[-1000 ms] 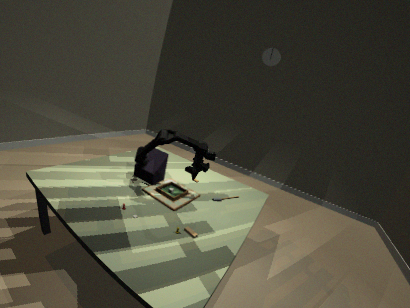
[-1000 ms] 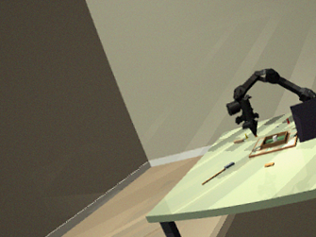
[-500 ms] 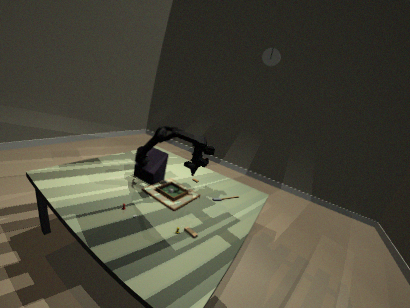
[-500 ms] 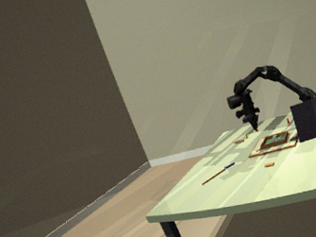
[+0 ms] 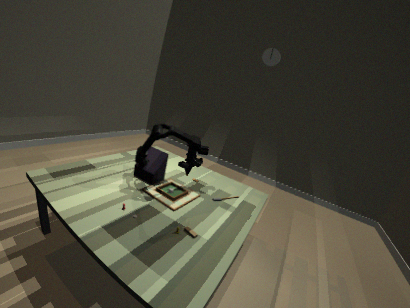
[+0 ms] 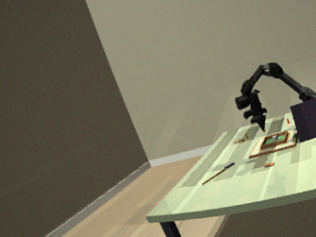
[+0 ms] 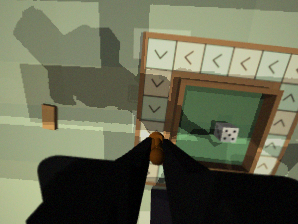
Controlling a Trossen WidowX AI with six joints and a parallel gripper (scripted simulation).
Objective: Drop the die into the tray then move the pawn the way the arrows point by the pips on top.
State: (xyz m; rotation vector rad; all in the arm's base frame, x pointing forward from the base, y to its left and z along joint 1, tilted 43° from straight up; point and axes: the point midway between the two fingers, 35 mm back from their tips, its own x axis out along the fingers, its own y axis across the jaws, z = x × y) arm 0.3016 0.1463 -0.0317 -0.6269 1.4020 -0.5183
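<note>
Now: gripper tip 12 cm above the green dice tray, 11 cm to the left of it and 2 cm past it. The rest, counted from my gripper tip: white die: 12 cm to the right, 10 cm below, 2 cm behind; orange pawn: 1 cm above; brown block: 33 cm to the right, 30 cm ahead, 12 cm below.
</note>
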